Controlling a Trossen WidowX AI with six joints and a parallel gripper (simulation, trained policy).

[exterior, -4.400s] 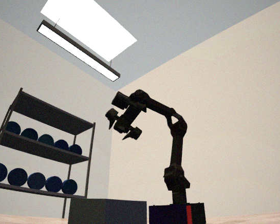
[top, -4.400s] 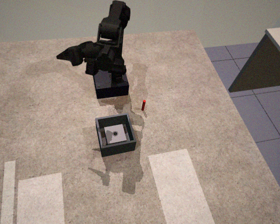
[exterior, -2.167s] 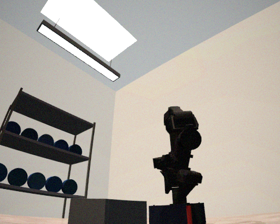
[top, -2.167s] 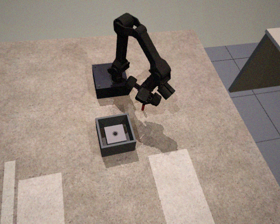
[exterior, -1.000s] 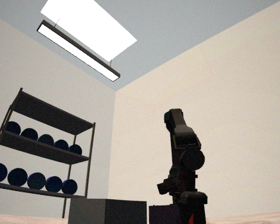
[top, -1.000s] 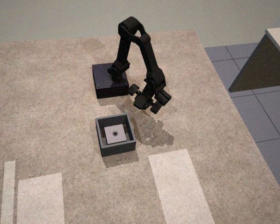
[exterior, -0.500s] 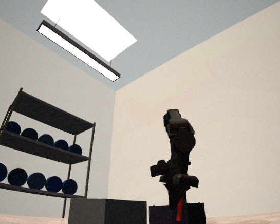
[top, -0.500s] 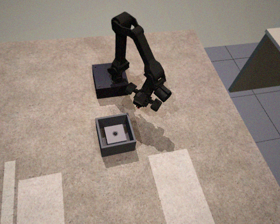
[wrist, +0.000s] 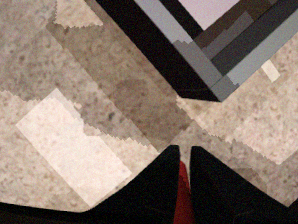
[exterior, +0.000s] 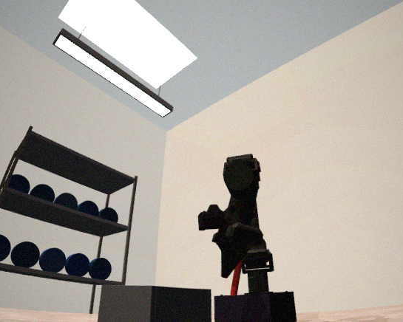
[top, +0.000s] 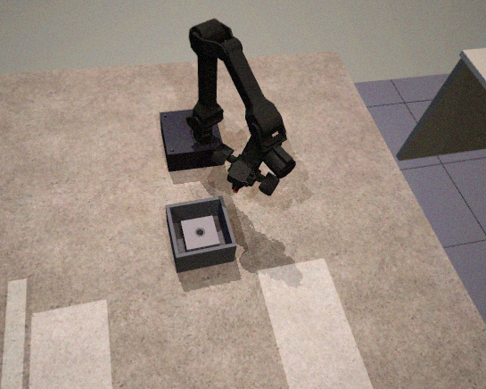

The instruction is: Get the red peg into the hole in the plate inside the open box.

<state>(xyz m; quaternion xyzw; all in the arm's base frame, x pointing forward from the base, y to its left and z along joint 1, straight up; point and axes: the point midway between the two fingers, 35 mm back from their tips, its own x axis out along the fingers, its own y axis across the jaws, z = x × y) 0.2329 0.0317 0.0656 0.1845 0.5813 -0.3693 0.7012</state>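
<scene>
Right now the plate is 7 cm ahead of my gripper tip, 12 cm to the right of it and 7 cm below it. From my gripper tip the other things lie so: box (7 cm ahead, 12 cm to the right, 9 cm below); then red peg (2 cm behind, 2 cm to the left).
</scene>
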